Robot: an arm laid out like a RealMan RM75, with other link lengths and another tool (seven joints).
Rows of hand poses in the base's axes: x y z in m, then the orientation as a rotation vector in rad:
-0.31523, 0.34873, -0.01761, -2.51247, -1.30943, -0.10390
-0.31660, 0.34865, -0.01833, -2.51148, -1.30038, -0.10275
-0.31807, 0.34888, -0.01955, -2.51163, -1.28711, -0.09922
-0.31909, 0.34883, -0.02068, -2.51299, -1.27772, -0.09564
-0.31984, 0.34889, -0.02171, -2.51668, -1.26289, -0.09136
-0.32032, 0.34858, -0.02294, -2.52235, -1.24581, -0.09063
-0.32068, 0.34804, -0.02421, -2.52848, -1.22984, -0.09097
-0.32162, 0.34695, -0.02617, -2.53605, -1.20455, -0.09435
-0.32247, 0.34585, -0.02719, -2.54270, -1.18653, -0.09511
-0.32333, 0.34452, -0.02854, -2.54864, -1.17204, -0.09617
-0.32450, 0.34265, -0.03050, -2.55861, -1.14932, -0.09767
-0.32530, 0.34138, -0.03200, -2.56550, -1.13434, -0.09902
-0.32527, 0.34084, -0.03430, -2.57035, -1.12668, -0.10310
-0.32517, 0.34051, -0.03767, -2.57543, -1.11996, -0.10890
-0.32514, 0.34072, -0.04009, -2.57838, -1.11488, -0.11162
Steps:
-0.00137, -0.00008, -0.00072, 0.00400, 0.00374, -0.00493
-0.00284, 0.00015, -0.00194, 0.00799, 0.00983, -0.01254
-0.00386, 0.00010, -0.00307, 0.00946, 0.01438, -0.01825
-0.00461, 0.00016, -0.00410, 0.01086, 0.02015, -0.02798
-0.00509, -0.00015, -0.00533, 0.01248, 0.02363, -0.04014
-0.00545, -0.00069, -0.00660, 0.01353, 0.02592, -0.05192
-0.00639, -0.00178, -0.00856, 0.01762, 0.02842, -0.07020
-0.00724, -0.00288, -0.00958, 0.01890, 0.03074, -0.08349
-0.00810, -0.00421, -0.01093, 0.01950, 0.03207, -0.09443
-0.00927, -0.00608, -0.01289, 0.01971, 0.03396, -0.11179
-0.01007, -0.00735, -0.01439, 0.01959, 0.03482, -0.12338
-0.01004, -0.00789, -0.01669, 0.01940, 0.03262, -0.13010
-0.00994, -0.00822, -0.02006, 0.01916, 0.02899, -0.13648
-0.00991, -0.00801, -0.02248, 0.01922, 0.02761, -0.14085

